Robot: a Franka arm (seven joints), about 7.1 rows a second.
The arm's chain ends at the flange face. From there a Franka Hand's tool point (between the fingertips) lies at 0.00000 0.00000 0.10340 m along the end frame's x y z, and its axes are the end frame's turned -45 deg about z.
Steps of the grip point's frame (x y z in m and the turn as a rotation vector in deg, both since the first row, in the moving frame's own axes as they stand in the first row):
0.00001 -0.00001 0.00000 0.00 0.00 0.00
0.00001 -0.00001 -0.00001 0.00 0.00 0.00
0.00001 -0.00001 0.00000 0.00 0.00 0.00
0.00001 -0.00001 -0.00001 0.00 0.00 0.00
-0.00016 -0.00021 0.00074 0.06 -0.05 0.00
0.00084 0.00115 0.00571 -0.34 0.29 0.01
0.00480 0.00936 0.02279 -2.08 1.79 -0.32
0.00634 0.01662 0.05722 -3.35 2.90 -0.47
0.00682 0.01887 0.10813 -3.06 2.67 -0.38
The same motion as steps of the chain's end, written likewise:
0.00000 -0.00001 0.00000 0.00 0.00 0.00
0.00000 -0.00001 -0.00001 0.00 0.00 0.00
0.00000 -0.00001 0.00000 0.00 0.00 0.00
0.00000 -0.00001 -0.00001 0.00 0.00 0.00
-0.00012 -0.00002 0.00074 0.01 -0.08 0.00
0.00060 0.00016 0.00571 -0.04 0.45 0.01
0.00508 0.00287 0.02291 -0.21 2.74 -0.32
0.00827 0.00673 0.05753 -0.32 4.42 -0.47
0.01086 0.00805 0.10839 -0.28 4.05 -0.38

